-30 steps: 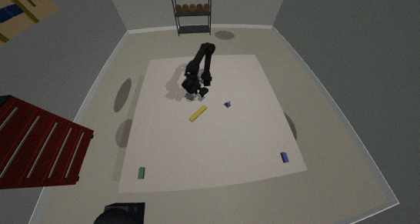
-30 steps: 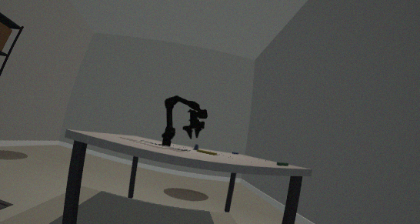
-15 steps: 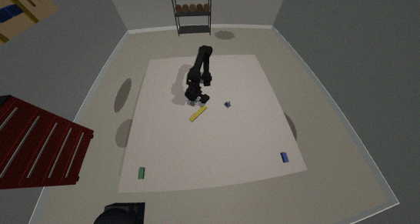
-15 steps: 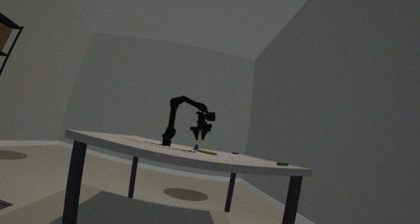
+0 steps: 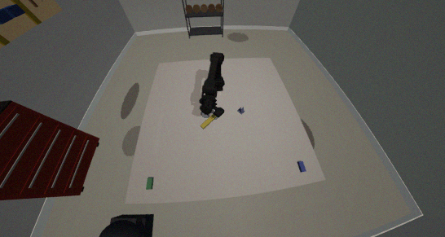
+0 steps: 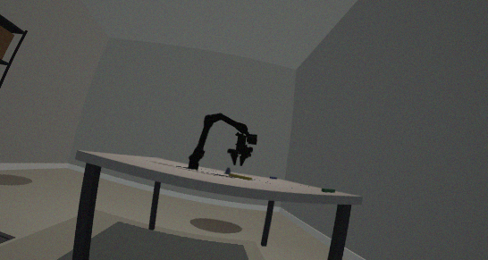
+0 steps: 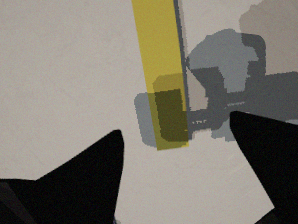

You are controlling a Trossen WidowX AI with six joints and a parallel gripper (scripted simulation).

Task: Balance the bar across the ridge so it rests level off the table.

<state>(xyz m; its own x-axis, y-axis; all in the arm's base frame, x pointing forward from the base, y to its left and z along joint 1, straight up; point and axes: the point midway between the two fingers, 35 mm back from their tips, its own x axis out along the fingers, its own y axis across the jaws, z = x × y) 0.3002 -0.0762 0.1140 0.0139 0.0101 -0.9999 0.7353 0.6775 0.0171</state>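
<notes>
My gripper tip is now 2 cm short of the yellow bar, 2 cm to the left of it and 7 cm above it. The rest, counted from my gripper tip: blue block (44 cm ahead, 58 cm to the left, 7 cm below); then green block (44 cm ahead, 42 cm to the right, 7 cm below).
</notes>
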